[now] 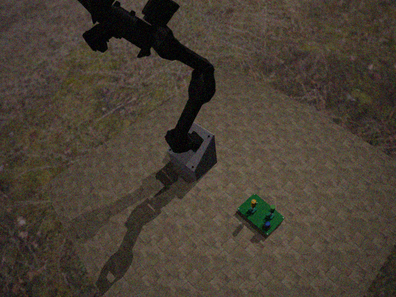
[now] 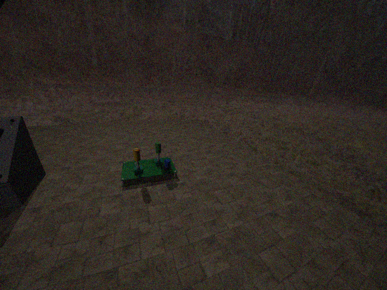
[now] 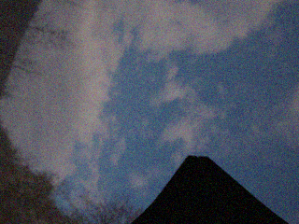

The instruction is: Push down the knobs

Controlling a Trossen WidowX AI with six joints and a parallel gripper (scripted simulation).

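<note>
The orange knob lies 350 mm ahead of my gripper tip, 230 mm to the left of it and 740 mm below it.
</note>
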